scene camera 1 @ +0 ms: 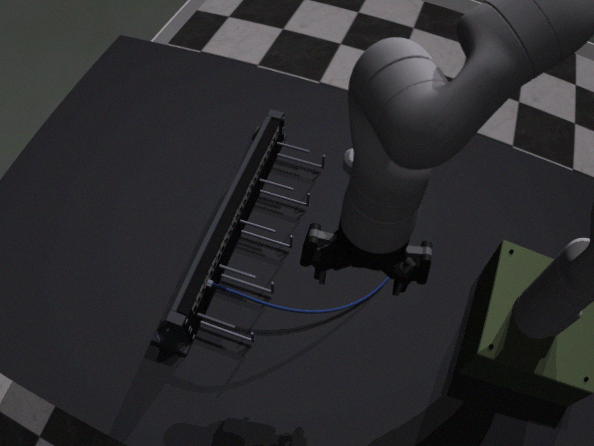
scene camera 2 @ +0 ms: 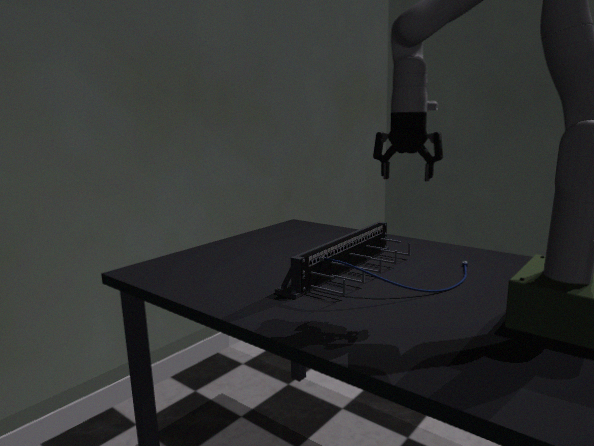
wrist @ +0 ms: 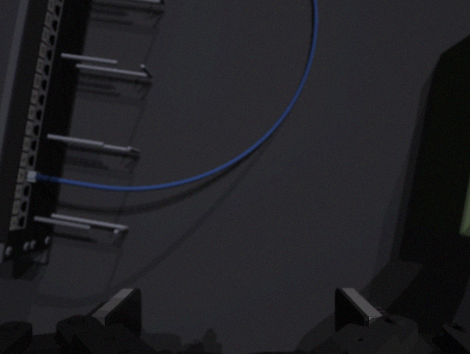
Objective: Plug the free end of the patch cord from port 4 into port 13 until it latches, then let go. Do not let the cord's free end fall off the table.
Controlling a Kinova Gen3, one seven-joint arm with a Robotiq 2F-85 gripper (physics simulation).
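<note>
The blue patch cord curves over the table from a seated plug near the close end of the black patch panel. Its free end shows a small pale plug, on the robot-base side of the panel in scene camera 2. The arm hides that end in scene camera 1, and the cord runs out of the wrist view at the top. Port numbers are too small to read. My gripper is open and empty, pointing down high above the table.
Thin metal guide bars stick out from the panel's port side, some with upturned ends. The green robot base stands at the right on the dark table.
</note>
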